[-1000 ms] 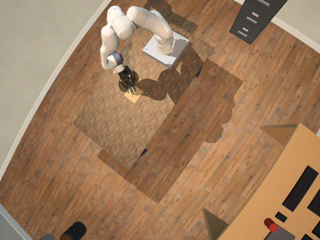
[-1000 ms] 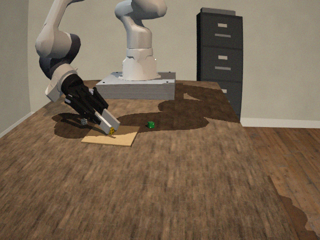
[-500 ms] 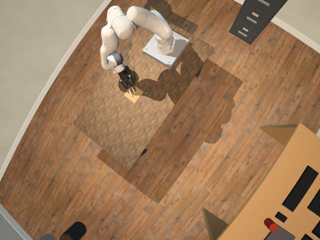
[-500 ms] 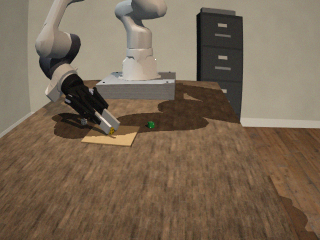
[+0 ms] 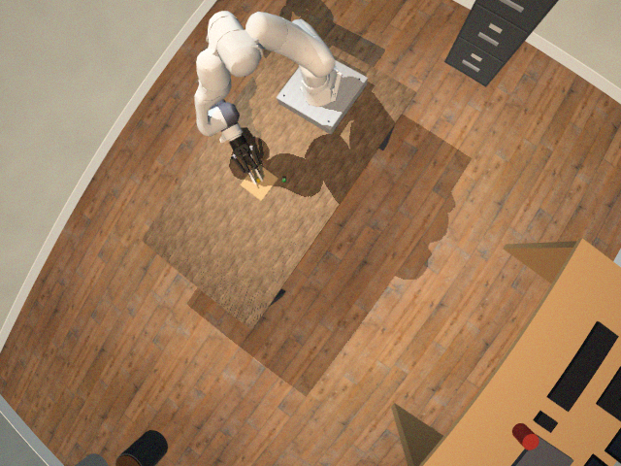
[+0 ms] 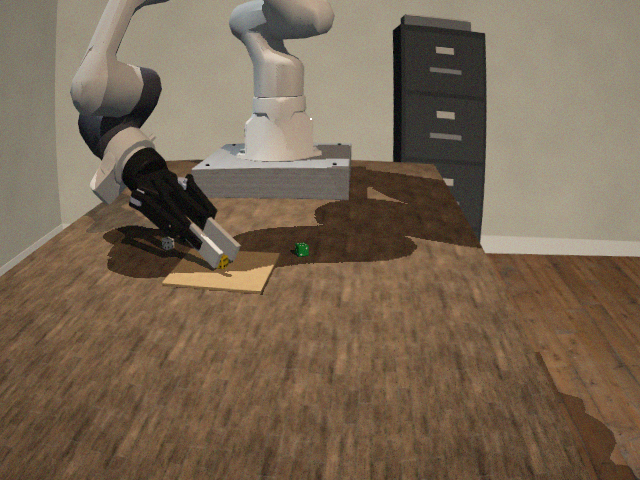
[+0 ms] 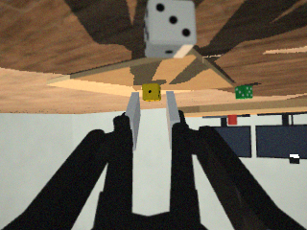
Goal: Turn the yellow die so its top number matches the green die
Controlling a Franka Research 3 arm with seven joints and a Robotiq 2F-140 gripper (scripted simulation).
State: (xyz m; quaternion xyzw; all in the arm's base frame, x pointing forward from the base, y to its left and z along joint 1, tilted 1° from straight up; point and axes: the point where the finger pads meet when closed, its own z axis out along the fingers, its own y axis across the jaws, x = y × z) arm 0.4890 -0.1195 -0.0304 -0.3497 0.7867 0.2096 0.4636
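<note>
The yellow die lies 2 cm below my hand, 1 cm to the left of it and 1 cm ahead of it. From my hand the other things lie so: white die: 9 cm behind, 8 cm to the right, 3 cm below; tan mat: 3 cm below, 1 cm to the left, 1 cm ahead; green die: 13 cm to the left, 4 cm behind, 3 cm below.
</note>
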